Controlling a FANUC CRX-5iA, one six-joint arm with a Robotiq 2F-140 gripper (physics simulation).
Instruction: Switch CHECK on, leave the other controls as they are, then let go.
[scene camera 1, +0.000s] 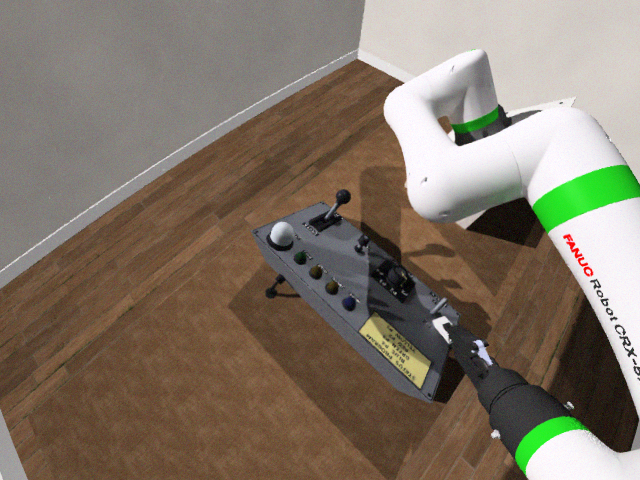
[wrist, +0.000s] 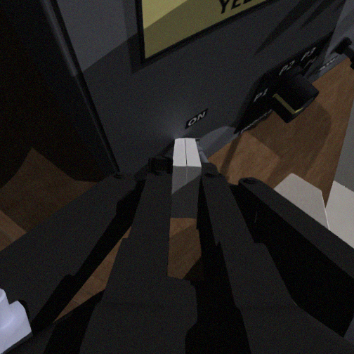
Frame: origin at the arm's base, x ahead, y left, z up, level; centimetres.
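Seen in the pictures: gripper, fingertip midpoint: (scene camera 1: 439, 320).
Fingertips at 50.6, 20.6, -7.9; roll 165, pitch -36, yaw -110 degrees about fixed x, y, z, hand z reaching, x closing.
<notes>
A point is followed by its place in that frame, as x, y, z.
The CHECK switch is a small grey toggle lever (scene camera 1: 438, 305) {47.8, 18.5, -7.7} (wrist: 202, 151) at the right end of the grey control panel (scene camera 1: 330, 248) {55.7, -9.6, -6.6} (wrist: 120, 95). In the scene view it slants up and to the right; in the wrist view it is mostly hidden behind the fingertips. The ON label (wrist: 196, 118) shows just above the tips; the OFF and CHECK labels are hidden in the wrist view. My gripper (scene camera 1: 443, 329) {50.6, 20.6, -7.9} (wrist: 183, 156) is shut and empty, its white tips together at the panel face, close beside the lever. I cannot tell whether they touch it.
A rotary knob (scene camera 1: 398, 276) {49.7, 7.0, -6.0} (wrist: 295, 97) and a small black toggle (scene camera 1: 362, 241) {48.8, -5.1, -6.0} stand along the same side. A ball-topped lever (scene camera 1: 342, 196) {43.8, -16.8, -3.3}, a white dome (scene camera 1: 281, 235) {64.1, -16.9, 2.2}, several coloured round parts and a yellow sign (scene camera 1: 395, 351) {64.4, 15.8, -1.7} (wrist: 200, 17) are also on the panel.
</notes>
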